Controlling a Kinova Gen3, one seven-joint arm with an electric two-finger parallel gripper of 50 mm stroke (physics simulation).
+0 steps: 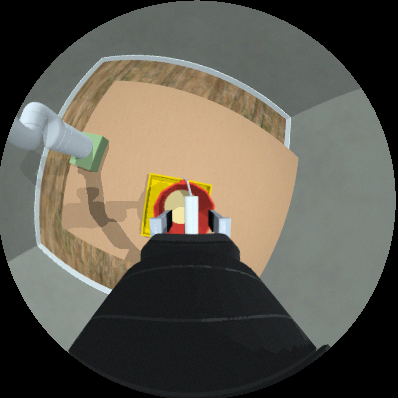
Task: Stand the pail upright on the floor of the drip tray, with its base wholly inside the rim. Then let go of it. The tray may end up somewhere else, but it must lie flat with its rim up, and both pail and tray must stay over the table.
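Places are measured from the arm's base along level axes (x ahead, y left, z up), in millimetres.
Pixels of known places: gripper, fingertip midpoint: (189, 217); arm's base, origin of the base link: (83, 147).
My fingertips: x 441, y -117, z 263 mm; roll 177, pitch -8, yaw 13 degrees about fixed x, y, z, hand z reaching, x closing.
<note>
Ahead of a thing's pixels: the offset from my fingertips to its top centre. Level surfaces: height alone.
The red pail {14 mm ahead, 28 mm right, 87 mm down} (203, 198) stands upright, mouth up, over the yellow drip tray {4 mm back, 45 mm right, 298 mm down} (155, 189). Its cream inside bottom shows. Its wire bail rises to a white grip {22 mm ahead, 25 mm right, 87 mm down} (191, 212). The tray lies flat with its rim up; its left side and top corners show around the pail. The pail hides where its base meets the tray floor, and my gripper body hides the near side of both. My gripper (189, 217) is open and empty above the pail, with one finger on each side of the white grip and a gap to each.
A tan mat {326 mm down} (210, 135) lies on the wooden table (165, 72), which has a pale edge. A green block (98, 153) is at the left, with a light grey arm (62, 137) over it. Shadows of the arm fall on the mat's left part.
</note>
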